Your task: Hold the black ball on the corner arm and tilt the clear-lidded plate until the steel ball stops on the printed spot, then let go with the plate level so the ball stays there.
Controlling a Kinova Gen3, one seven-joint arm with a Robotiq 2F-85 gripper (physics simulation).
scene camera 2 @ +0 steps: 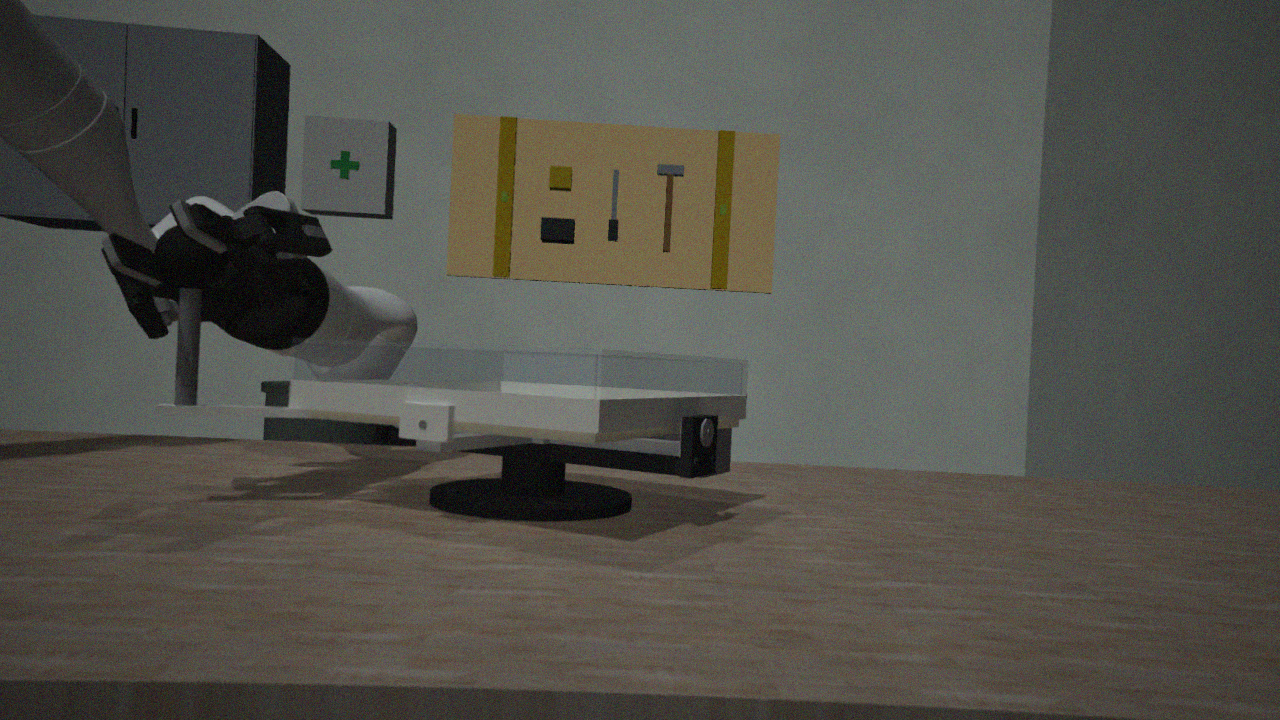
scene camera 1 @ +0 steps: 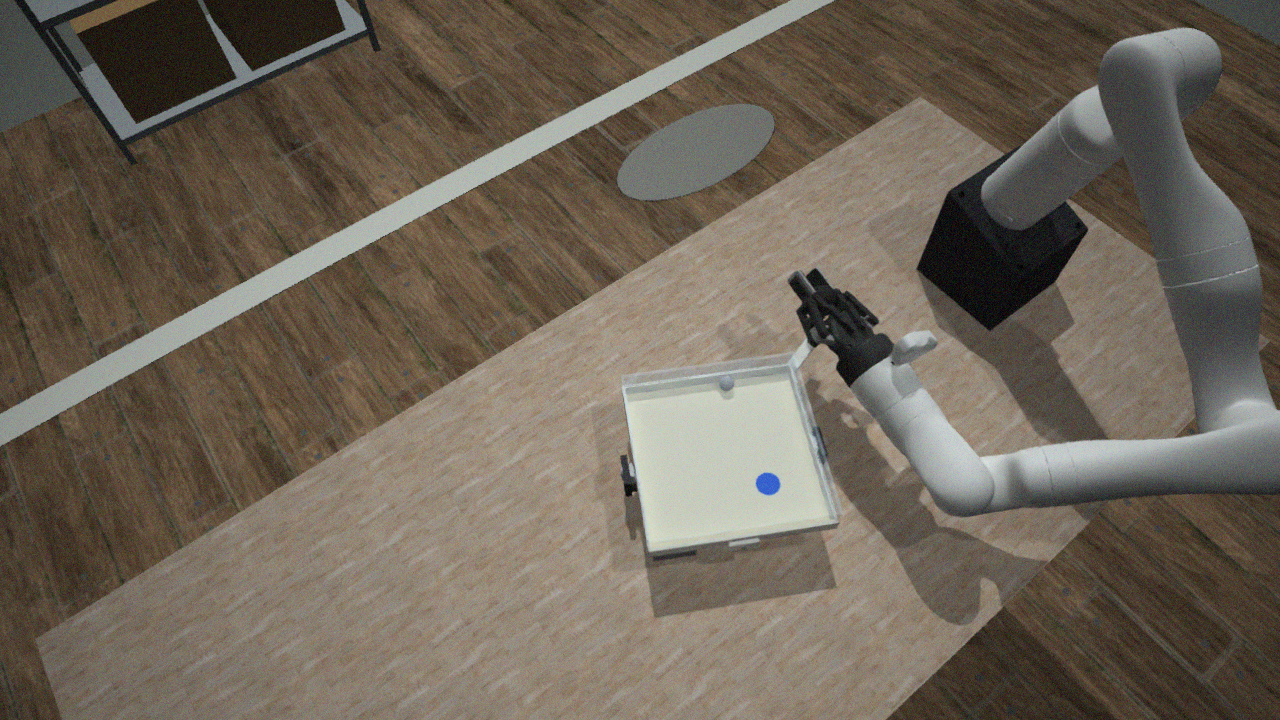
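Note:
The clear-lidded plate (scene camera 1: pixel 698 456) (scene camera 2: pixel 528 414) stands on its pivot and looks close to level; I cannot tell a slight tilt. The steel ball (scene camera 1: pixel 726 383) is at the plate's upper wall in scene camera 1, right of that wall's middle, apart from the blue printed spot (scene camera 1: pixel 768 483), which is at the lower right. The steel ball does not show in scene camera 2. The corner arm (scene camera 1: pixel 802 352) (scene camera 2: pixel 228 411) carries an upright post (scene camera 2: pixel 187 353). My gripper (scene camera 1: pixel 805 295) (scene camera 2: pixel 182 259) is shut on the black ball at the post's top; the dark fingers mostly hide that ball.
The round black base (scene camera 2: pixel 530 499) of the pivot rests on the wooden table (scene camera 1: pixel 402 573) (scene camera 2: pixel 805 591). A black bracket (scene camera 2: pixel 699 445) sits beside the plate. The robot's black mount (scene camera 1: pixel 993 259) stands at the table's upper right in scene camera 1.

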